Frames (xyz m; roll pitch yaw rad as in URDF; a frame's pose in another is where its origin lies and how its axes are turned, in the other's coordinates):
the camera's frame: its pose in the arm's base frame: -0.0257 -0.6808 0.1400 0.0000 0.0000 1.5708
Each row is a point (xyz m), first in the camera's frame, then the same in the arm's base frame.
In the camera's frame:
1: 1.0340 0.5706 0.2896
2: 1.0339 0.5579 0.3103
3: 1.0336 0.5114 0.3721
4: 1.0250 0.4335 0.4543
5: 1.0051 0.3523 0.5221
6: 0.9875 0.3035 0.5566
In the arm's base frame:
1: -0.5963 0.3532 0.4296
2: -0.5836 0.3531 0.4503
3: -0.5371 0.3528 0.5121
4: -0.4592 0.3442 0.5943
5: -0.3780 0.3243 0.6621
6: -0.3292 0.3067 0.6966

